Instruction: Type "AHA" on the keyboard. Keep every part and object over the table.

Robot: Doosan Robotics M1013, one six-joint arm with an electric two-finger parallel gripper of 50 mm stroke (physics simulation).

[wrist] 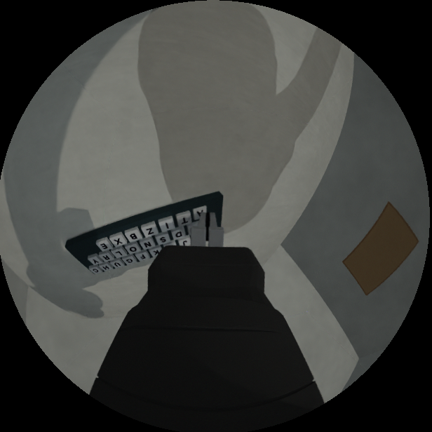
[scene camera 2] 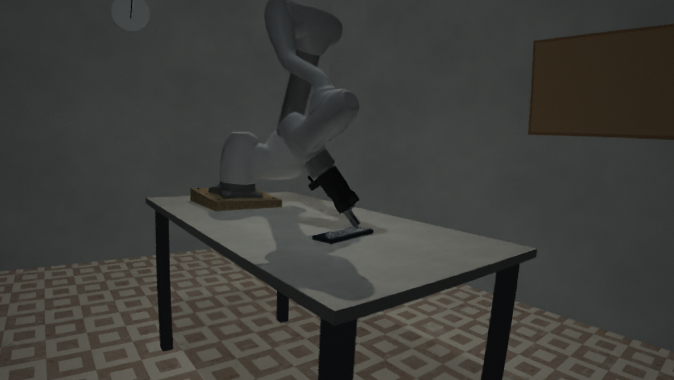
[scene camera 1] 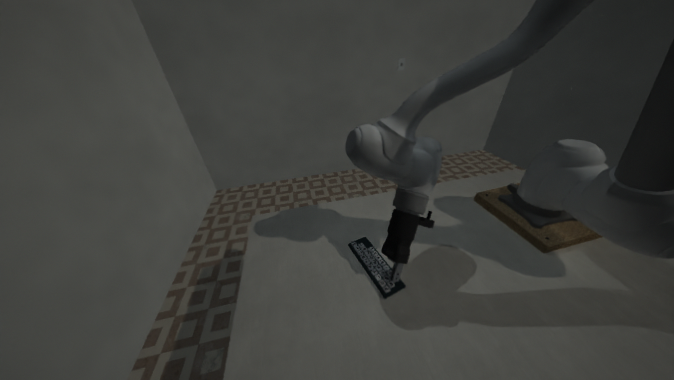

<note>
In view: the gripper (scene camera 1: 393,280) and a keyboard (scene camera 1: 376,267).
The keyboard shows as well in the wrist view (wrist: 132,239). The gripper also shows in the wrist view (wrist: 207,220) and in scene camera 2 (scene camera 2: 357,225).
</note>
